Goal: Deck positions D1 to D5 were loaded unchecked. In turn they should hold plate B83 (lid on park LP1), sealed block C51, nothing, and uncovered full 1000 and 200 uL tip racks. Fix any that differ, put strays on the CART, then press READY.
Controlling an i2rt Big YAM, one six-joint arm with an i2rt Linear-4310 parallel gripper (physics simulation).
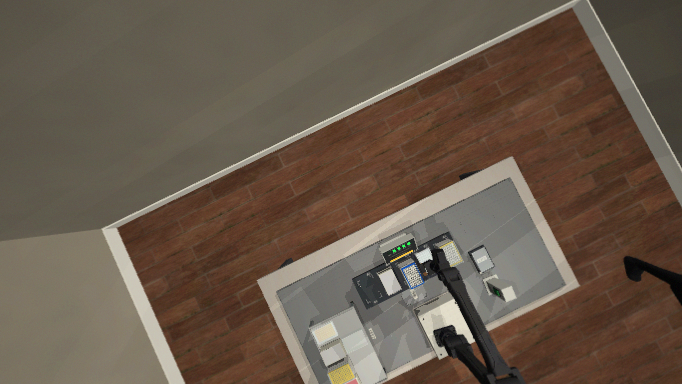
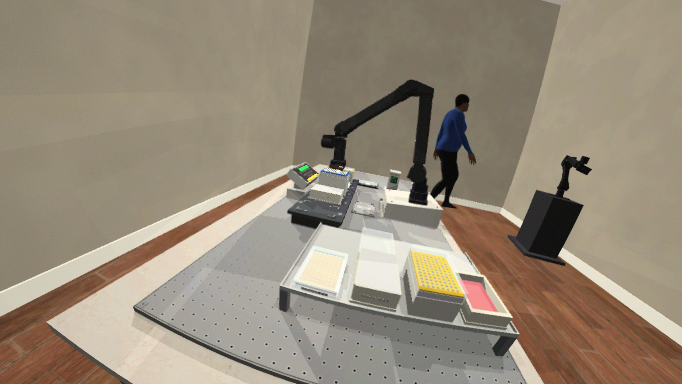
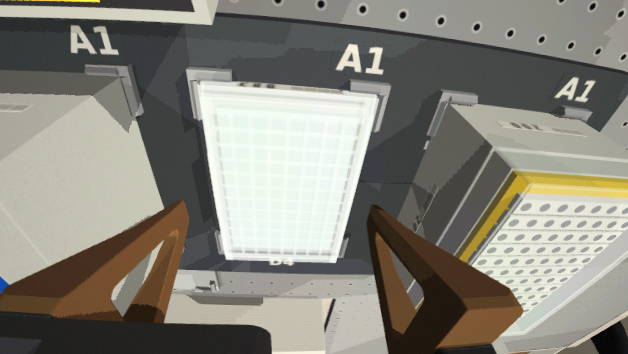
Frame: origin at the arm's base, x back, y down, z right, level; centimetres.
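Seen in the pictures: gripper, fingertip midpoint: (image 1: 427, 261) (image 3: 279, 212); arm's base, origin of the base link: (image 1: 445, 335) (image 2: 417, 200).
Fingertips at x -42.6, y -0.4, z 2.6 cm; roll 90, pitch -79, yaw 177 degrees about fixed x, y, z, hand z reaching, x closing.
Pixels of each thing's top centre, then the offset from my fingertips to it. "spot": a spot on its surface instead.
- clear-lidded plate, middle of its top: (image 3: 284, 200) (image 1: 427, 261) dx +0.8, dy +1.8, dz +0.4 cm
- yellow 200 rack, middle of its top: (image 3: 528, 287) (image 1: 451, 254) dx -1.2, dy -3.8, dz +12.6 cm
- blue 1000 rack, middle of its top: (image 2: 335, 170) (image 1: 413, 276) dx +2.9, dy -6.5, dz -11.8 cm
- white block, middle of its top: (image 2: 327, 189) (image 1: 390, 282) dx +5.0, dy -1.0, dz -24.1 cm
- Park LP1, surface spot: (image 2: 368, 184) (image 1: 478, 262) spot: dx +12.0, dy +7.1, dz +31.2 cm
- console, surface spot: (image 2: 303, 174) spot: dx -9.5, dy -3.4, dz -19.7 cm
- pale block, middle of its top: (image 2: 378, 268) (image 1: 332, 354) dx +33.7, dy -1.8, dz -66.3 cm
- yellow rack, middle of its top: (image 2: 436, 266) (image 1: 341, 376) dx +44.3, dy -4.7, dz -64.5 cm
- pink reservoir, middle of its top: (image 2: 478, 291) dx +55.0, dy -0.8, dz -62.7 cm
- small green-screen device, middle of its top: (image 2: 395, 171) (image 1: 508, 293) dx +27.3, dy -4.7, dz +35.5 cm
My gripper (image 1: 430, 269) (image 2: 337, 167) (image 3: 279, 212) is open and empty over D4, its fingertips to either side of a clear-lidded plate (image 1: 424, 255) (image 3: 290, 170) seated there. A yellow 200 rack (image 1: 451, 252) (image 3: 560, 240) with a clear cover stands at D5. A blue 1000 rack (image 1: 413, 275) (image 2: 334, 176) stands uncovered at D3. A white block (image 1: 389, 281) (image 2: 326, 194) is at D2. D1 (image 1: 369, 289) at the left deck end is bare. Park LP1 (image 1: 481, 259) (image 2: 368, 184) holds no visible lid. Plate and block codes are not readable.
A console (image 1: 398, 249) (image 2: 303, 174) stands behind the deck. A raised tray (image 1: 372, 361) (image 2: 288, 289) bears a plate (image 2: 321, 270), a pale block (image 2: 376, 282), a yellow rack (image 2: 434, 272) and a pink reservoir (image 2: 481, 296). A small green-screen device (image 1: 501, 290) (image 2: 394, 179) stands near LP1.
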